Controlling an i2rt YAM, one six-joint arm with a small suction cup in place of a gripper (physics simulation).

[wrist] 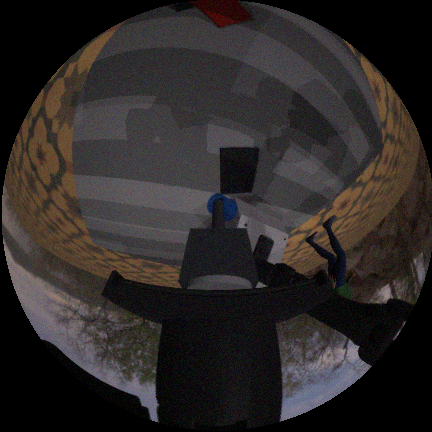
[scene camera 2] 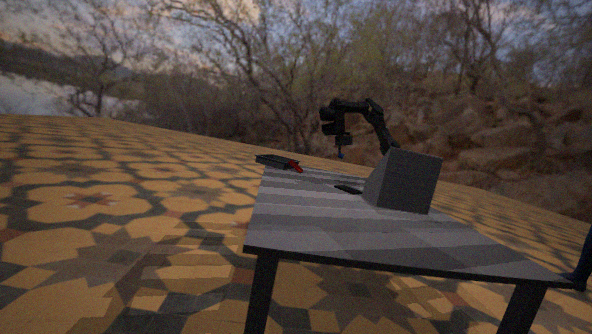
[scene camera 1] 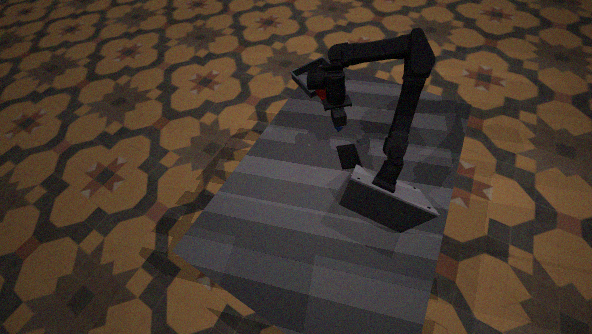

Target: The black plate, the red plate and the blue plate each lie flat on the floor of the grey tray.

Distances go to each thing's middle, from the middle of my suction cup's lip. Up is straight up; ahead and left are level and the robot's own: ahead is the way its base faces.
Right now my suction cup is 8 cm past the black plate [wrist: 237, 164] and 17 cm above it.
